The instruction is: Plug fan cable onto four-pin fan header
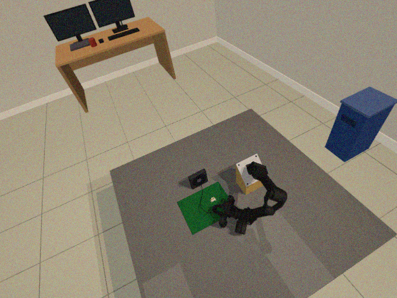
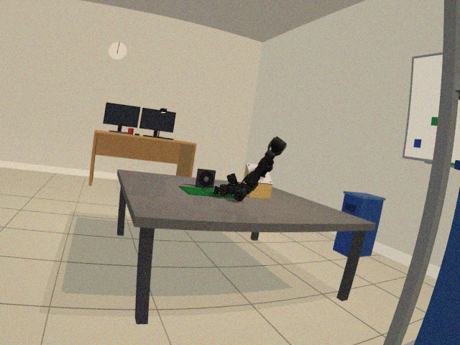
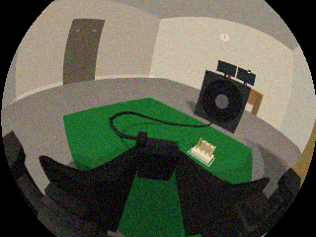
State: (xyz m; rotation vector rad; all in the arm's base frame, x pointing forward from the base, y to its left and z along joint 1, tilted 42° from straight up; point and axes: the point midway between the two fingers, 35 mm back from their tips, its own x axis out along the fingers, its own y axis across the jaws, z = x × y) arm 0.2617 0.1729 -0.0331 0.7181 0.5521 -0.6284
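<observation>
Right now my gripper tip is 1 cm above the dark fan plug. Also, from my gripper tip: black fan: 1 cm ahead, 22 cm to the right, 3 cm above; then green board: 3 cm ahead, 5 cm to the right, 5 cm below; then white four-pin fan header: 2 cm behind, 7 cm to the right, 3 cm below.
</observation>
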